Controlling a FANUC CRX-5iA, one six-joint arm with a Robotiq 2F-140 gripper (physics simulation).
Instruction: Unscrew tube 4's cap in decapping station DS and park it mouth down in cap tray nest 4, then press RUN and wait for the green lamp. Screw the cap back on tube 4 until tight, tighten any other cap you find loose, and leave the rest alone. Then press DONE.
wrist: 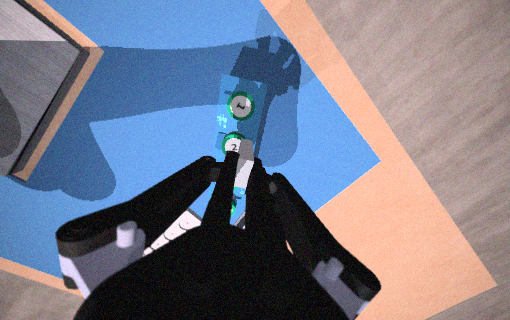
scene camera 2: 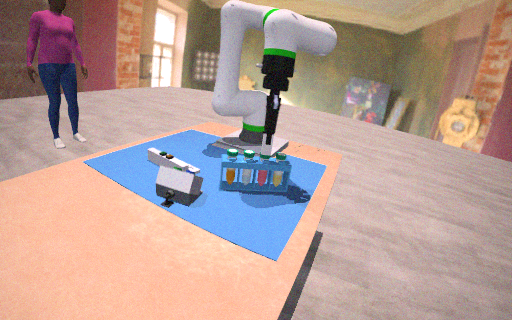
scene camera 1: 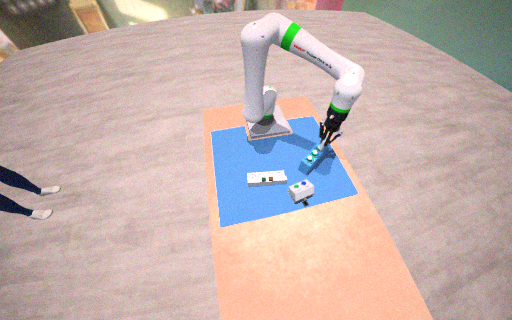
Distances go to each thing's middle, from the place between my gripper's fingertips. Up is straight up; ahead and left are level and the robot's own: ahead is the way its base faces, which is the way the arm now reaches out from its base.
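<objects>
The button box (scene camera 2: 172, 183) is 80 mm below my hand, and it's 200 mm to the right of it and 180 mm ahead of it.
</objects>
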